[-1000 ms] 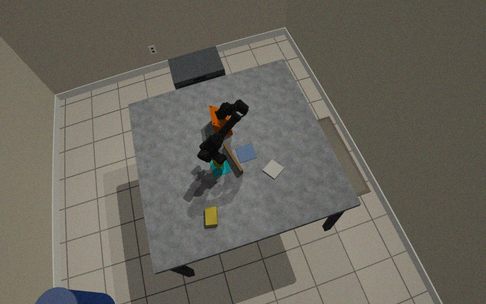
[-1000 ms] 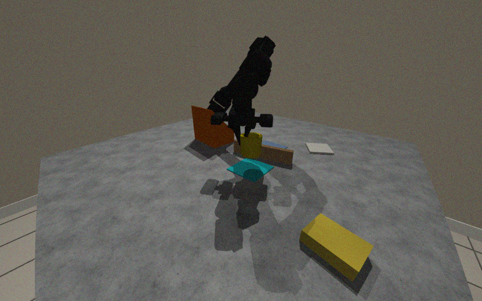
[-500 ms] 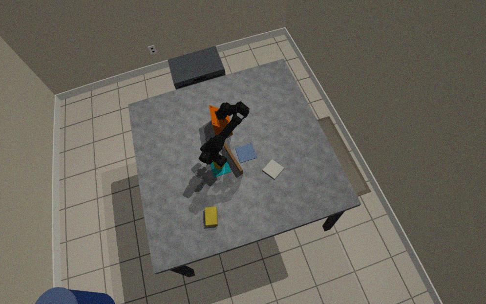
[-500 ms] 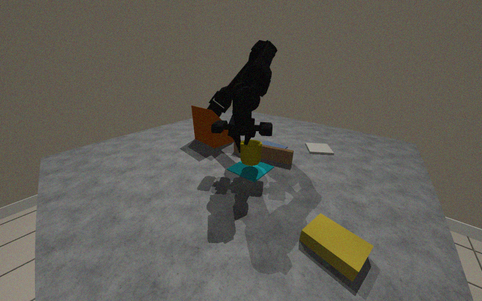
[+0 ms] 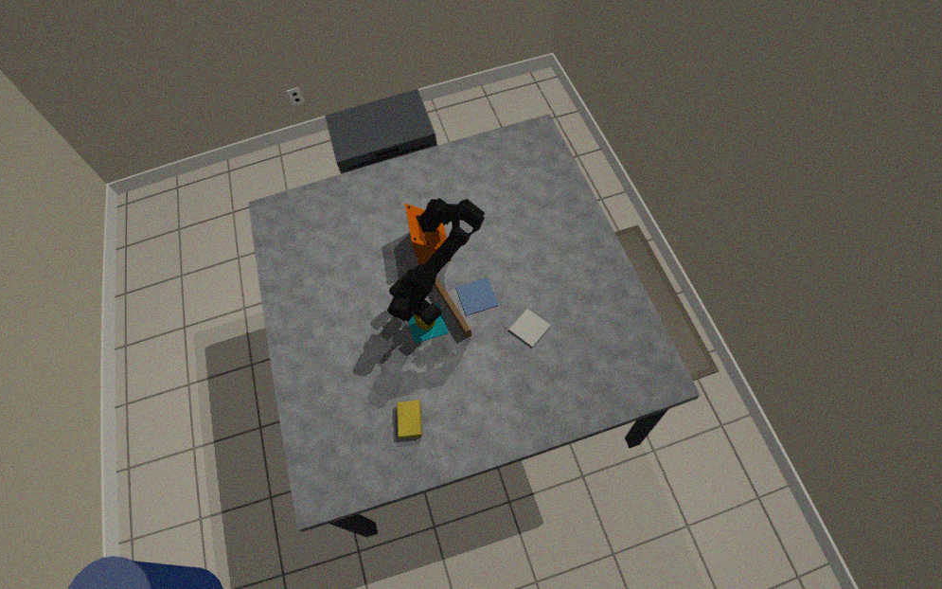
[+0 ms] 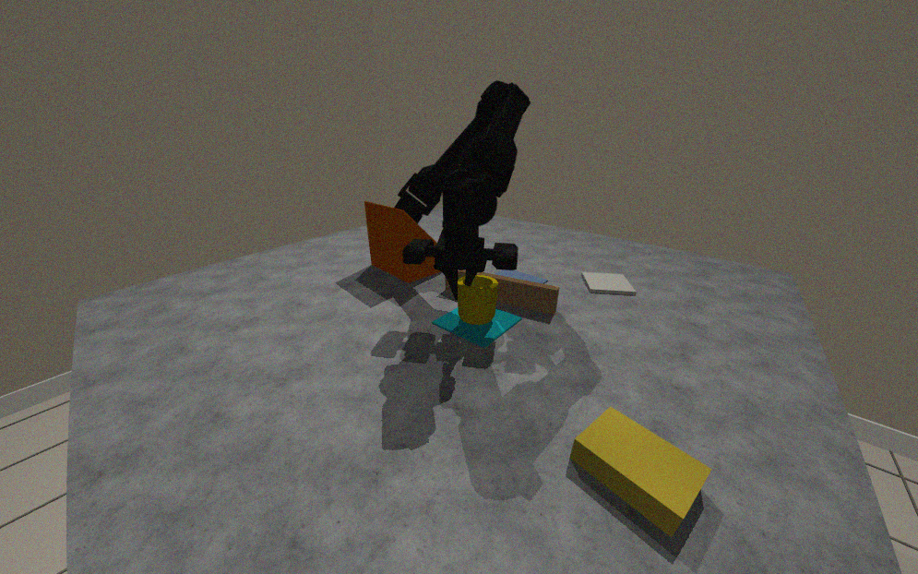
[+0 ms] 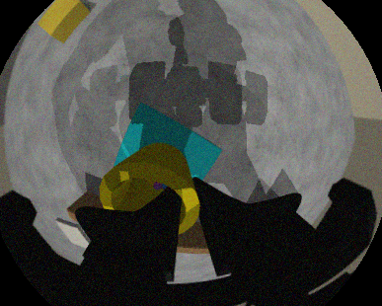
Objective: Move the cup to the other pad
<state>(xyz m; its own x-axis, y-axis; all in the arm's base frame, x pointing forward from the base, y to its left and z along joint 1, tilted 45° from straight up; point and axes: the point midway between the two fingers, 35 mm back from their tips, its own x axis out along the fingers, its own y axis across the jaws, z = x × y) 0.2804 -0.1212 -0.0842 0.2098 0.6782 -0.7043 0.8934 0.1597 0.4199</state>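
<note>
My gripper tip is 30 mm short of the cyan pad, 10 mm to the right of it and 50 mm above it. The rest, counted from my gripper tip: pale blue pad 10 mm ahead, 210 mm to the left, 50 mm below; olive-yellow cup 20 mm ahead, 10 mm to the left; low wooden bar 20 mm ahead, 110 mm to the left, 30 mm below.
</note>
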